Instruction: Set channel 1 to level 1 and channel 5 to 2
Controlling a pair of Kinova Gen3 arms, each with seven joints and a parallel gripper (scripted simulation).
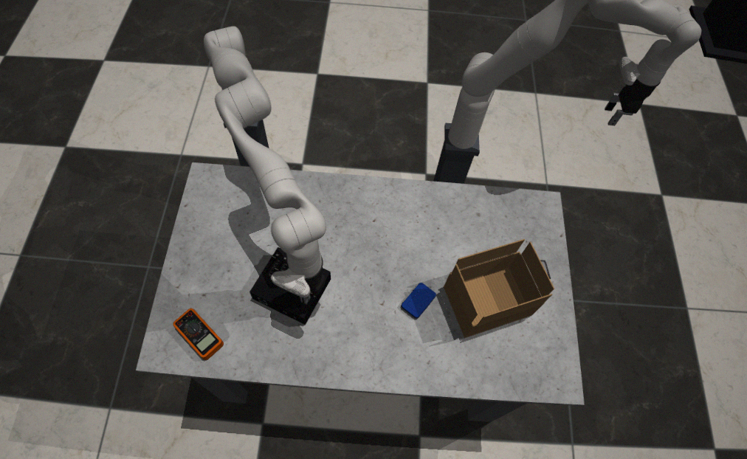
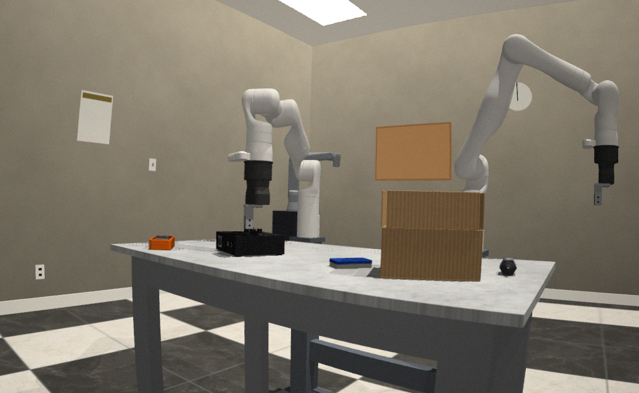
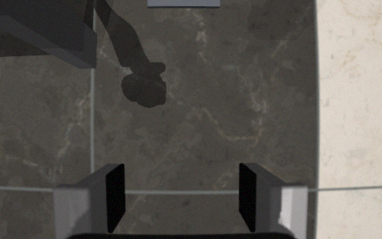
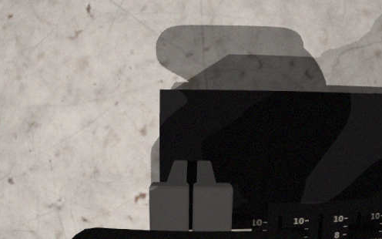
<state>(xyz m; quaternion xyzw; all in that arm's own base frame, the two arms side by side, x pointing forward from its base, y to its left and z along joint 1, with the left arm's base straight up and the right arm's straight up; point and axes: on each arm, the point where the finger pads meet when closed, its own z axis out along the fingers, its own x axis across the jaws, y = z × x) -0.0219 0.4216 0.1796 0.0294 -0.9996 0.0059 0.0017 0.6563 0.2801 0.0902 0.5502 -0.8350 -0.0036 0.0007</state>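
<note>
My right hand is 2 cm past the channel 1 fader, 1 cm to the right of it and 3 cm above it. From my right hand the other things lie so: channel 3 fader 5 cm behind, 3 cm to the right, 3 cm below; then channel 2 fader 3 cm behind, 1 cm to the right, 3 cm below; then channel 4 fader 8 cm behind, 4 cm to the right, 3 cm below.
</note>
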